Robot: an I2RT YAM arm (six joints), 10 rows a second.
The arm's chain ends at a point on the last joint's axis. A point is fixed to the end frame.
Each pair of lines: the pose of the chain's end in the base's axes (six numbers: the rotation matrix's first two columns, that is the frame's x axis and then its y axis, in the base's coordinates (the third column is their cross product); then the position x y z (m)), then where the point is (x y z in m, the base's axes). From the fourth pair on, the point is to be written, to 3 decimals.
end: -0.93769 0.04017 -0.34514 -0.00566 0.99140 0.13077 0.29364 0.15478 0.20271
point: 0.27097 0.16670 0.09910
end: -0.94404 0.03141 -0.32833 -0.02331 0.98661 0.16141 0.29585 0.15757 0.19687
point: 0.27118 0.17218 0.09407
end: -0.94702 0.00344 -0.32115 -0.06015 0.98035 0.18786 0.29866 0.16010 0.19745
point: 0.27266 0.17646 0.09524
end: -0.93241 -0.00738 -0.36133 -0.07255 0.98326 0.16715 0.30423 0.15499 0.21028
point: 0.283 0.169 0.107
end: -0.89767 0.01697 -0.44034 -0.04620 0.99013 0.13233 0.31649 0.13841 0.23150
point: 0.304 0.150 0.126
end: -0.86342 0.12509 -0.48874 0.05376 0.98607 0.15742 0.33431 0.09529 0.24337
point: 0.330 0.111 0.138
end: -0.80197 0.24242 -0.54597 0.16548 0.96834 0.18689 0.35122 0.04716 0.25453
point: 0.356 0.065 0.149
